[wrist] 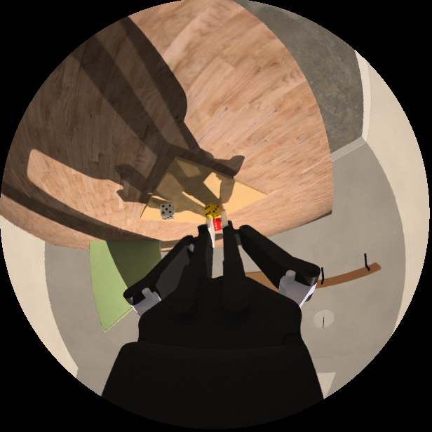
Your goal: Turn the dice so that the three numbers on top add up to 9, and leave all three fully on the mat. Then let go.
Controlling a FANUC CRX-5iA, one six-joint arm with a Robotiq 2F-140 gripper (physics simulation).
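My gripper (217, 219) is shut on the red die (217, 224), which shows between the pale fingertips with small white pips. The yellow die (212, 210) appears just beyond the fingertips, over the mat; whether the red die touches it I cannot tell. The white die (167, 210) is on the mat to the left, with five black pips on the side facing the view. The tan mat (245, 196) lies on the wooden table, partly in shadow. The dice's top numbers cannot be read surely from this low angle.
The wooden table (260, 120) spreads around the mat, with its near edge just past the fingers. A green block-like object (97, 280) is at the lower left, below the table edge. A brown strip (350, 276) with black pegs is at the right. The arm's shadow falls across table and mat.
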